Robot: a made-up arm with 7 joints.
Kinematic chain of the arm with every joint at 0, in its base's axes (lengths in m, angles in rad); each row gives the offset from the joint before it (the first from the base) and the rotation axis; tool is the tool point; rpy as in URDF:
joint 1: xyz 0 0 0 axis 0.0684 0.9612 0.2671
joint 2: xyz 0 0.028 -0.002 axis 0.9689 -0.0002 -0.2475
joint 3: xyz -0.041 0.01 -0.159 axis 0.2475 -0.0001 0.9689
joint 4: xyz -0.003 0 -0.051 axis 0.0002 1 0
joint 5: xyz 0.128 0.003 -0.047 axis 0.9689 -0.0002 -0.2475
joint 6: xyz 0.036 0 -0.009 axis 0.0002 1 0
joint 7: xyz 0.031 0 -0.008 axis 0.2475 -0.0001 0.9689
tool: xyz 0 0 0 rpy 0 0.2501 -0.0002
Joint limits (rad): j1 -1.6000..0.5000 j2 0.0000..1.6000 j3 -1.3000..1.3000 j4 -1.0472..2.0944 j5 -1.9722..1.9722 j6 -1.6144..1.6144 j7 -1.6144..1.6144
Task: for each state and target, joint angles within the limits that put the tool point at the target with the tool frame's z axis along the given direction. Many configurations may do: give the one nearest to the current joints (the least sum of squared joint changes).
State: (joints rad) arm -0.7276 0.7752 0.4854 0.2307 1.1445 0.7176 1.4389
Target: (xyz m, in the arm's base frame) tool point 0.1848 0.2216 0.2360 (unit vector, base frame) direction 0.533 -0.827 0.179
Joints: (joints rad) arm -1.6000 1.2775 0.1090 0.2571 1.1014 0.3253 1.4389
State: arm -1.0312 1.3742 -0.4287 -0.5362 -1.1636 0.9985 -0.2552
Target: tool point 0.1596 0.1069 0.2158 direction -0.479 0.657 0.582
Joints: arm -1.6000 1.0513 0.1658 -0.2704 -1.7933 0.3882 -0.2552
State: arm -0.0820 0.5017 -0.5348 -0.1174 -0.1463 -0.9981 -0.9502
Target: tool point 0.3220 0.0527 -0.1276 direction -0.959 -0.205 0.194
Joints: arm -0.9060 0.5585 -0.3997 0.4541 0.4338 -1.0147 -0.9502
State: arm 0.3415 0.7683 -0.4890 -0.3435 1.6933 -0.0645 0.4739
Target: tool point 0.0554 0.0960 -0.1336 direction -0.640 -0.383 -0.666
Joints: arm 0.5000 1.2769 -0.4115 -0.8707 1.7897 0.2580 0.4739
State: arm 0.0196 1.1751 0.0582 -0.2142 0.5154 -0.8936 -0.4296
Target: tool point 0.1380 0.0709 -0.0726 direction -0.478 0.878 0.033
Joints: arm -0.5890 1.2593 -0.6264 -0.7231 0.7214 -1.6144 -0.4295
